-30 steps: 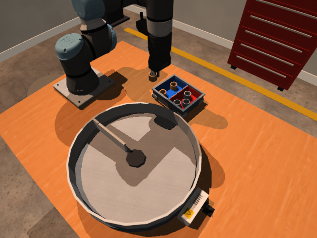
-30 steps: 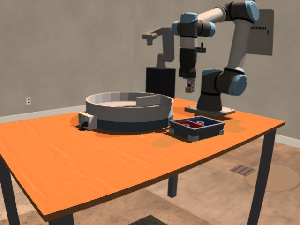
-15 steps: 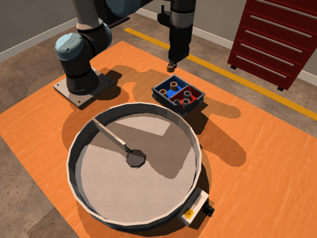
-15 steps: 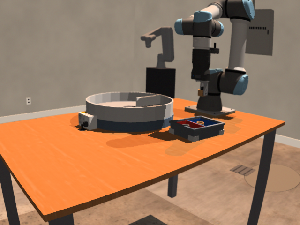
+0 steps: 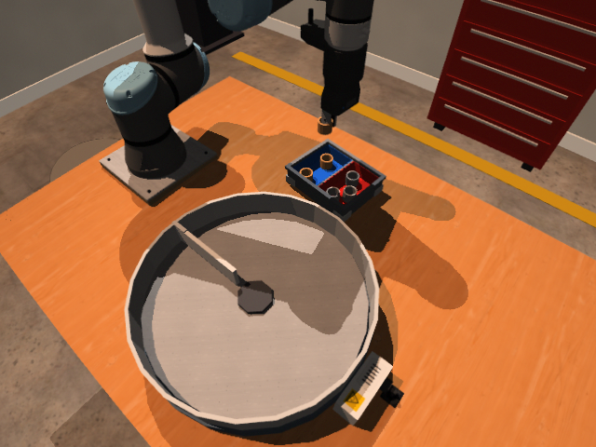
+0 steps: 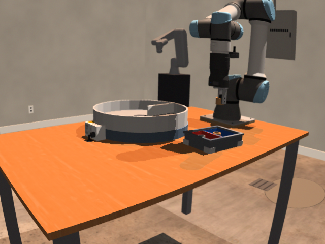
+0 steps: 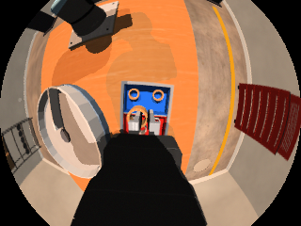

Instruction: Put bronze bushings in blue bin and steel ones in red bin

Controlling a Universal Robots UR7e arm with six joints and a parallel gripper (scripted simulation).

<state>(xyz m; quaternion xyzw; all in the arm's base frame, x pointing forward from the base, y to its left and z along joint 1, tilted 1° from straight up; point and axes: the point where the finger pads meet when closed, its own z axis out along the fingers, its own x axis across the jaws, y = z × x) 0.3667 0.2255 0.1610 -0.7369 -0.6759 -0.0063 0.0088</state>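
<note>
My gripper is now 30 mm short of the bin and 150 mm above it. Round my hand: turntable 110 mm ahead, 360 mm to the right, 120 mm below.
</note>
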